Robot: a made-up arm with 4 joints.
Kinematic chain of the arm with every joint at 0, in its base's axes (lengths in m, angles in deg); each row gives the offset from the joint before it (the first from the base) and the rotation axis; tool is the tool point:
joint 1: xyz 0 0 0.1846 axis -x
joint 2: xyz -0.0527 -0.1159 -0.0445 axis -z
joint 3: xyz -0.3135 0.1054 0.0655 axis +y
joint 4: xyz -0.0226 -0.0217 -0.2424 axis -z
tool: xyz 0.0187 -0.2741 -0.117
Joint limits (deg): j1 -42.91..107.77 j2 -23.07..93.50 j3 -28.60..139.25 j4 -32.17..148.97
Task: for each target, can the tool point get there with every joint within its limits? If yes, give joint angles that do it. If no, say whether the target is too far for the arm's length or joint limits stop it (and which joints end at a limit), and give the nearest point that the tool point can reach.
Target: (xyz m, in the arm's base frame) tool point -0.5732 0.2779 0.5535
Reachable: yes | joints 80.32 -3.65 124.79 27.80
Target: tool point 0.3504 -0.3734 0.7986
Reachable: no: joint limits stop it (at a limit: joint 1, joint 2, joint 3) | nearest point 0.2070 -0.1439 0.6739 | short by 0.298 m
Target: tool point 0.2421 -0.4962 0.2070
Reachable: no: joint limits stop it (at a limit: joint 1, joint 2, joint 3) | nearest point 0.2558 -0.4309 0.1263 | short by 0.105 m
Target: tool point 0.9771 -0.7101 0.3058
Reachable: no: too far | nearest point 0.2739 -0.4126 0.1445 | short by 0.780 m
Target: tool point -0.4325 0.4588 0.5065
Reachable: yes | joints -7.76 50.67 80.83 96.33
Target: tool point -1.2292 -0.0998 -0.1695
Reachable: no: too far | nearest point -0.8184 -0.1183 -0.0479 | short by 0.429 m
